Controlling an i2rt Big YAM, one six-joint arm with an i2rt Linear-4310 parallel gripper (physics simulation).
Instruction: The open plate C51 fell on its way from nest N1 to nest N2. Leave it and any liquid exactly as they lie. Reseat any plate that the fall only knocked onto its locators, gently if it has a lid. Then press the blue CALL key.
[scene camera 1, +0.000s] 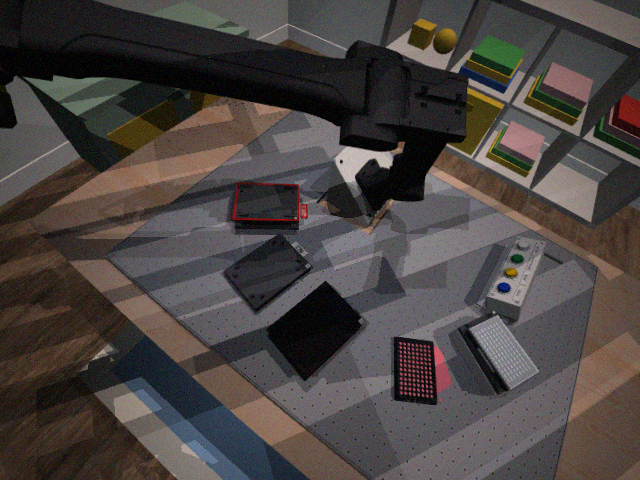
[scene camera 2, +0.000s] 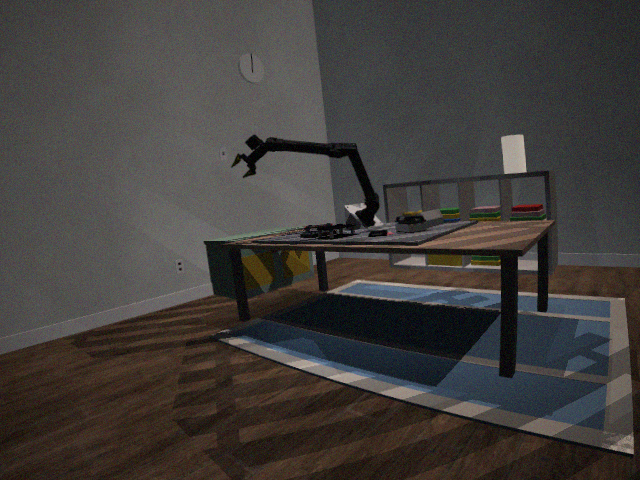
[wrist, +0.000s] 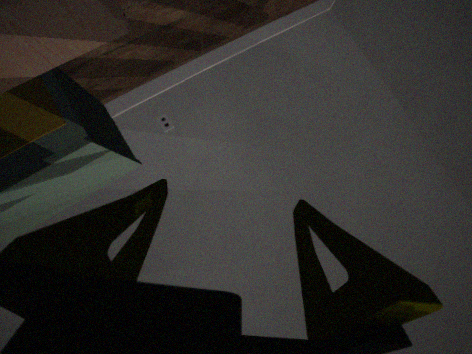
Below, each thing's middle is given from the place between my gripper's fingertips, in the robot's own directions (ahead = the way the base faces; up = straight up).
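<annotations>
The red-framed dark plate (scene camera 1: 263, 202) is well below my hand, a long way behind it and a fair way to the left of it.
</annotations>
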